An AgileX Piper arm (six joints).
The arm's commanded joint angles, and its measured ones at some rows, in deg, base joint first. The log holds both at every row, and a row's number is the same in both.
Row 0, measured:
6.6, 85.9, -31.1, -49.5, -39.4, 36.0
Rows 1 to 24, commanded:
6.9, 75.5, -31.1, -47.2, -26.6, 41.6
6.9, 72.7, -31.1, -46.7, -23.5, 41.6
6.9, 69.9, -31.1, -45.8, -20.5, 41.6
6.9, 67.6, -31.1, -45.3, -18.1, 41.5
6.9, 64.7, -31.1, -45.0, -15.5, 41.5
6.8, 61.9, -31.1, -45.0, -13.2, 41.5
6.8, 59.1, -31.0, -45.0, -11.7, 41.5
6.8, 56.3, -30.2, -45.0, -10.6, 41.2
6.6, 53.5, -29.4, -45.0, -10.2, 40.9
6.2, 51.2, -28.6, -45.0, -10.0, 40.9
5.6, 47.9, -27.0, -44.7, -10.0, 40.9
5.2, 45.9, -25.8, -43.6, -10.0, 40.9
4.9, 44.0, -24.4, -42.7, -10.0, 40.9
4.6, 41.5, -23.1, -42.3, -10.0, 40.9
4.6, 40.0, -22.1, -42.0, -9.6, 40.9
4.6, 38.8, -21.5, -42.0, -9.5, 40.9
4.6, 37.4, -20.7, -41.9, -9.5, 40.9
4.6, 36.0, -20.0, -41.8, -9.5, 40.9
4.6, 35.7, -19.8, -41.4, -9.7, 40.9
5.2, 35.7, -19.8, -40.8, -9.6, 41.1
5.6, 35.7, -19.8, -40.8, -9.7, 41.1
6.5, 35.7, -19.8, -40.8, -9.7, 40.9
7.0, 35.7, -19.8, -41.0, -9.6, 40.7
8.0, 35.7, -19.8, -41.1, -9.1, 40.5
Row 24, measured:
5.9, 36.0, -20.2, -41.3, -10.0, 41.2
